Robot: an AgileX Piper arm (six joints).
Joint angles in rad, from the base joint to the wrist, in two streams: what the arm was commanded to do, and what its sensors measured. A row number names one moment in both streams.
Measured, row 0: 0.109 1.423 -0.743 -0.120 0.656 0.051
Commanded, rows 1 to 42: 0.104 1.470 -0.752 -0.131 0.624 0.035; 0.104 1.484 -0.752 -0.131 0.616 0.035; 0.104 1.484 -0.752 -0.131 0.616 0.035; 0.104 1.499 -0.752 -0.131 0.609 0.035; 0.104 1.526 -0.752 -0.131 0.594 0.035; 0.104 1.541 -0.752 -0.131 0.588 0.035; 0.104 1.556 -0.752 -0.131 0.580 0.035; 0.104 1.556 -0.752 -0.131 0.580 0.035; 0.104 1.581 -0.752 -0.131 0.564 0.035; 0.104 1.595 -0.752 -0.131 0.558 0.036; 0.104 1.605 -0.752 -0.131 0.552 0.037; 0.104 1.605 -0.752 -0.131 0.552 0.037; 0.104 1.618 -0.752 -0.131 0.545 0.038; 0.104 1.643 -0.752 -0.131 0.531 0.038; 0.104 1.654 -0.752 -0.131 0.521 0.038; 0.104 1.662 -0.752 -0.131 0.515 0.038; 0.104 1.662 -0.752 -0.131 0.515 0.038; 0.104 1.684 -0.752 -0.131 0.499 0.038; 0.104 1.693 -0.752 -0.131 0.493 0.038; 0.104 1.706 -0.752 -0.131 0.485 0.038; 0.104 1.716 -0.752 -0.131 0.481 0.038; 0.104 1.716 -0.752 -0.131 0.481 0.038; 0.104 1.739 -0.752 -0.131 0.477 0.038; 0.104 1.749 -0.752 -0.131 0.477 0.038; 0.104 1.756 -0.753 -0.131 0.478 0.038; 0.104 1.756 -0.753 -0.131 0.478 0.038; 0.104 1.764 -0.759 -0.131 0.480 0.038; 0.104 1.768 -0.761 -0.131 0.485 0.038; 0.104 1.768 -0.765 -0.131 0.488 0.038; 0.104 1.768 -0.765 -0.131 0.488 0.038; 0.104 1.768 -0.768 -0.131 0.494 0.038; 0.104 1.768 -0.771 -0.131 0.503 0.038; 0.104 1.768 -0.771 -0.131 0.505 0.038; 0.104 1.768 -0.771 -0.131 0.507 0.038; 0.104 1.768 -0.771 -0.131 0.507 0.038; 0.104 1.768 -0.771 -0.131 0.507 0.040; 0.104 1.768 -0.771 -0.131 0.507 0.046; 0.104 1.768 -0.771 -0.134 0.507 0.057; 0.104 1.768 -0.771 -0.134 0.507 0.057; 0.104 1.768 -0.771 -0.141 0.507 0.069; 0.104 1.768 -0.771 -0.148 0.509 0.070; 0.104 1.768 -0.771 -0.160 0.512 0.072
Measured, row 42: 0.109 1.768 -0.767 -0.136 0.496 0.060
